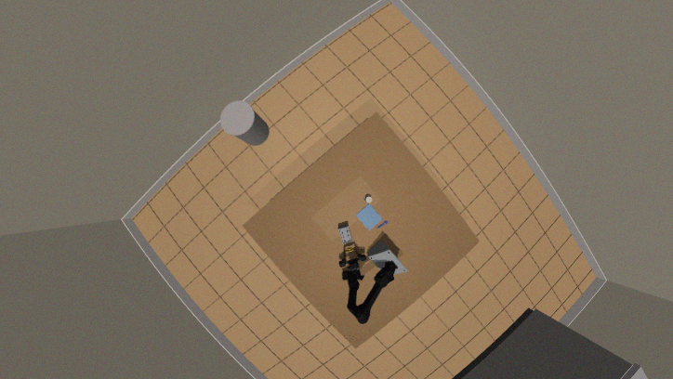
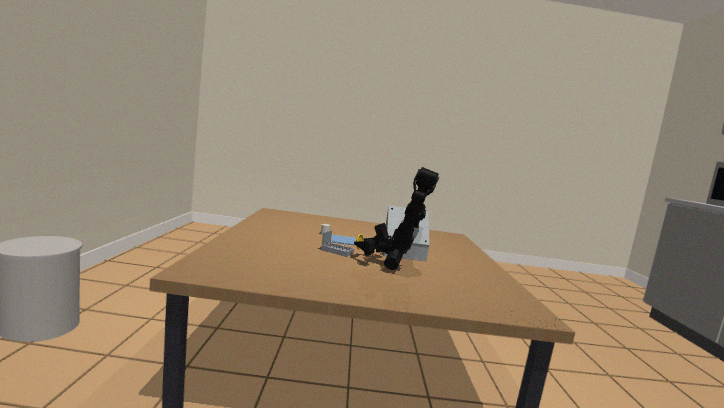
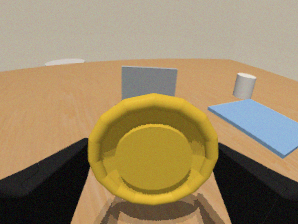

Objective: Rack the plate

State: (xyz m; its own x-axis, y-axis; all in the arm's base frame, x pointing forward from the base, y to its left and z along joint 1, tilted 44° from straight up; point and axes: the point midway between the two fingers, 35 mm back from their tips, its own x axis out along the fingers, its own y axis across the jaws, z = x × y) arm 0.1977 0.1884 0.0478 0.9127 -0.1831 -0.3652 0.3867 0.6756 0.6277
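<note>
The grey dish rack lies 8 cm ahead of my gripper tip, 4 cm to the right of it and 4 cm below it. The rest, counted from my gripper tip: blue spoon (4 cm behind, 30 cm to the right, 6 cm below); light blue mat (7 cm ahead, 25 cm to the right, 7 cm below); yellow plate (1 cm behind).
</note>
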